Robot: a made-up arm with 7 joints. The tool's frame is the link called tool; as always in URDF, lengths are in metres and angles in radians. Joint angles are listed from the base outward. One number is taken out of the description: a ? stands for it. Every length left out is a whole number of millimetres.
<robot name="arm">
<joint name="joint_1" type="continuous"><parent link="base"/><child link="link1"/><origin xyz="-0.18 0.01 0.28" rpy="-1.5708 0 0"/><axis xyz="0 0 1"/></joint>
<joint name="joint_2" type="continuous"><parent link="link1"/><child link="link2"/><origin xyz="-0.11 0.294 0" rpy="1.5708 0 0"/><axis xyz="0 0 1"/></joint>
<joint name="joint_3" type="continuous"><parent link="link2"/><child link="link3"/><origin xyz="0.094 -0.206 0" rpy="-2.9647 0.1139 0.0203"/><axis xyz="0 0 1"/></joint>
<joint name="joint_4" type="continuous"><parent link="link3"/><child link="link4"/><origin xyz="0.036 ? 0" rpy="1.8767 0.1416 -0.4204"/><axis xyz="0 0 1"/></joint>
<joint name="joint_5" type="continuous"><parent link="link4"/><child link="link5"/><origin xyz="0.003 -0.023 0" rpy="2.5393 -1.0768 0.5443"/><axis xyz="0 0 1"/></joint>
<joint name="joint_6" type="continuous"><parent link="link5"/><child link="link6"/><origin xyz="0.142 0.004 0" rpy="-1.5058 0.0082 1.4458"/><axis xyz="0 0 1"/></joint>
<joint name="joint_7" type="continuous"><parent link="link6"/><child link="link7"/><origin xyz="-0.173 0.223 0" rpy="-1.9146 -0.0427 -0.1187"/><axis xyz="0 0 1"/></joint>
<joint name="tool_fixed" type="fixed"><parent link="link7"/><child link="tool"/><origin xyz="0.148 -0.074 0" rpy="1.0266 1.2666 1.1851"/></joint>
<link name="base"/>
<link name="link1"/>
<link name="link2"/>
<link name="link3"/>
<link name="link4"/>
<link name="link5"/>
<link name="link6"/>
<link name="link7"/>
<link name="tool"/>
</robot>
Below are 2 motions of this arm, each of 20 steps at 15 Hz.
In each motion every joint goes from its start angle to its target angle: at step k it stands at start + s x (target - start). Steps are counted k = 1, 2, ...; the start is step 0. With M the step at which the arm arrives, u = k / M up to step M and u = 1 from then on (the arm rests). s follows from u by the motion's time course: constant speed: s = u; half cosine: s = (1 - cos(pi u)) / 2; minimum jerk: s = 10 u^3 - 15 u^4 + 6 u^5.
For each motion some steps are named. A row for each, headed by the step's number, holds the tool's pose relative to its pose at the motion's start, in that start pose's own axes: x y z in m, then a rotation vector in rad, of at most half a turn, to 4 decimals.
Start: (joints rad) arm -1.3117 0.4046 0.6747 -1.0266 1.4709 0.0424 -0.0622
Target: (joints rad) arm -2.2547 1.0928 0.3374 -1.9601 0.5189 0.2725 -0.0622
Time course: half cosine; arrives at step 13
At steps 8, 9, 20:
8: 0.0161 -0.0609 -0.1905 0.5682 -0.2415 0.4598
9: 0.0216 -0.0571 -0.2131 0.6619 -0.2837 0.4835
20: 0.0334 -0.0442 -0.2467 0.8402 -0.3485 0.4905

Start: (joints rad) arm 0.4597 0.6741 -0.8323 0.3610 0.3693 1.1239 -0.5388
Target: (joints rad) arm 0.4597 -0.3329 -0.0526 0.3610 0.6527 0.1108 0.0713
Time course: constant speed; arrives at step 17
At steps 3, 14, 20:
3: 0.0189 0.0428 -0.0130 -0.3385 -0.0029 -0.1896
14: 0.2347 0.1175 -0.0871 -1.0178 -0.0618 -1.1618
20: 0.3065 0.1068 -0.0662 -1.0195 -0.1057 -1.4372

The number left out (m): -0.219
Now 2 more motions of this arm.
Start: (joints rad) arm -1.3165 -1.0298 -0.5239 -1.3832 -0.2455 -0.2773 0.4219
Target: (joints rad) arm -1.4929 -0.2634 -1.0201 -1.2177 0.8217 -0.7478 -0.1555
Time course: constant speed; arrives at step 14
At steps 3, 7, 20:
3: -0.0258 -0.1257 0.0260 0.4685 0.0946 0.3401
7: 0.0202 -0.2858 -0.0174 1.0693 0.3081 0.7899
20: 0.2078 -0.3627 -0.2290 1.9489 0.9695 1.5923

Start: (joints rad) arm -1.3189 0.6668 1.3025 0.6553 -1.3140 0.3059 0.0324
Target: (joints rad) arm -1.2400 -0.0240 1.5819 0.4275 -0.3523 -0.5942 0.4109
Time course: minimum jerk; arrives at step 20
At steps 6, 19, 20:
6: 0.0262 0.0013 0.0341 0.1766 0.3078 -0.0172
19: 0.2470 -0.1726 -0.1387 1.3232 1.5106 0.2653
20: 0.2471 -0.1728 -0.1394 1.3252 1.5115 0.2658

